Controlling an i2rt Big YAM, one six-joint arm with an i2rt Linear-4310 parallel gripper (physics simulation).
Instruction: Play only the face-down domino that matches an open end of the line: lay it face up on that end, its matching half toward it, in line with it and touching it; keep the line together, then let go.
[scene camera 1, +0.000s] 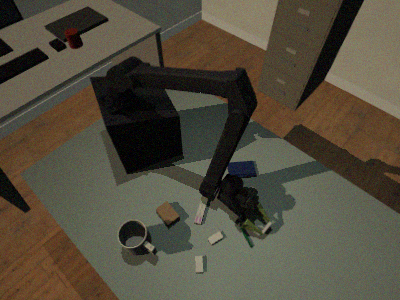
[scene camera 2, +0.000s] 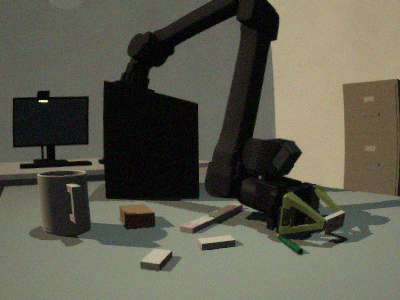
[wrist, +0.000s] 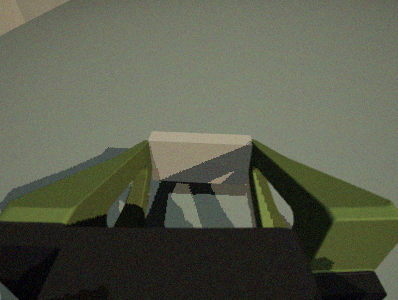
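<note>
The gripper (scene camera 2: 334, 220) appears in the scene, and the wrist view shows the gripper (wrist: 199, 150) too. There is also a brown block (scene camera 2: 133, 216), as well as a grey mug (scene camera 2: 63, 195); scene camera 1 gives another sight of the mug (scene camera 1: 133, 235). In the wrist view the brown block is out of frame, and the grey mug is out of frame in the wrist view too.
</note>
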